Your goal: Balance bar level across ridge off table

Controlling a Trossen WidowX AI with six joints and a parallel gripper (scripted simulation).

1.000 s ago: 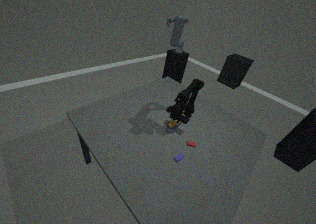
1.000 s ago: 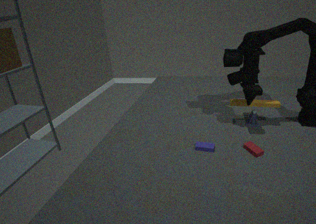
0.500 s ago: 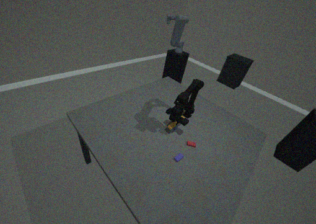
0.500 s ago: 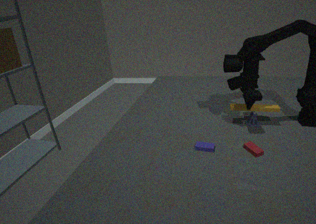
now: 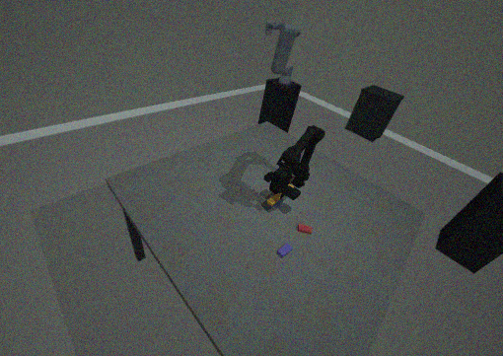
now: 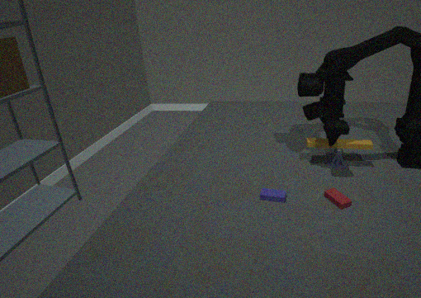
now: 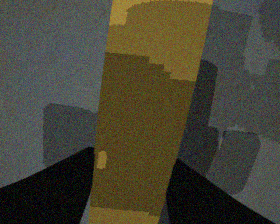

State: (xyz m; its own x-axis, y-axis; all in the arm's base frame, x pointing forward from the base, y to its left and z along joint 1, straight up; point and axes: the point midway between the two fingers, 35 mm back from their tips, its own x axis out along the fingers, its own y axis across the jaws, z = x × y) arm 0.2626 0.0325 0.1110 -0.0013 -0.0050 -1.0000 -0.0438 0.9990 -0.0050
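My gripper tip is now 30 mm past the yellow bar. From my gripper tip the other things lie so: purple block: 190 mm to the left, 160 mm ahead, 70 mm below; then red block: 190 mm to the left, 70 mm below, 10 mm behind.
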